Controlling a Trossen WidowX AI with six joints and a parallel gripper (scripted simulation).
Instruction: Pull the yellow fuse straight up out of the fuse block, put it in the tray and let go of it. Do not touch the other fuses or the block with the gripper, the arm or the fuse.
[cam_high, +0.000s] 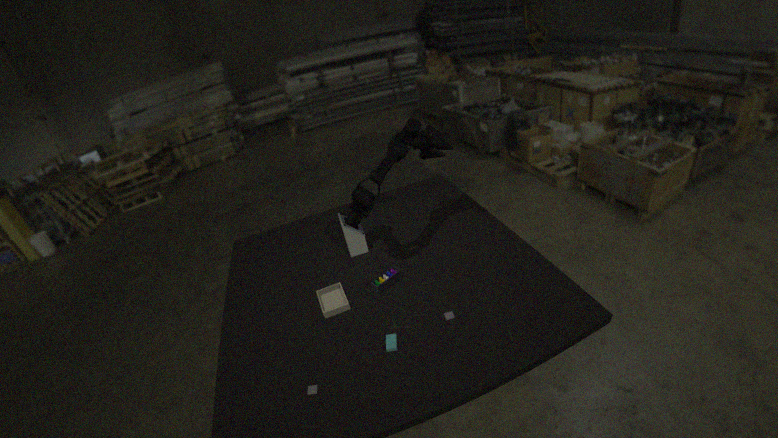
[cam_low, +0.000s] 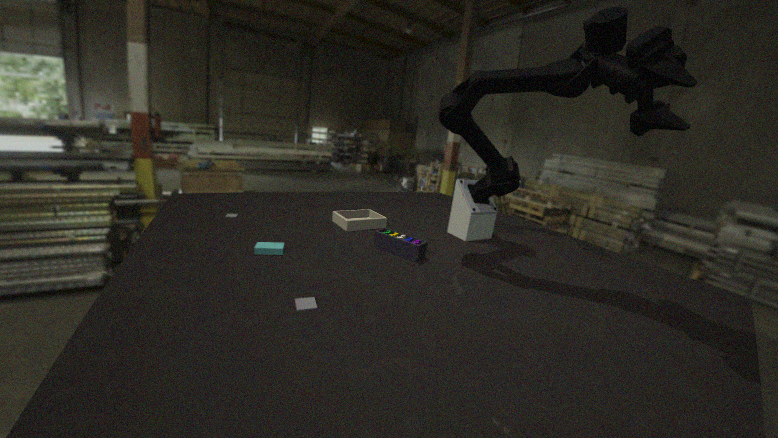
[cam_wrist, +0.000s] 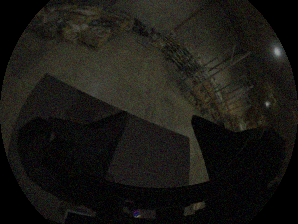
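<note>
My gripper tip is 25 cm short of the yellow fuse, 41 cm to the left of it and 34 cm above it. Also, from my gripper tip: teal block (53 cm ahead, 44 cm to the right, 36 cm below); shallow white tray (26 cm ahead, 60 cm to the right, 36 cm below).
</note>
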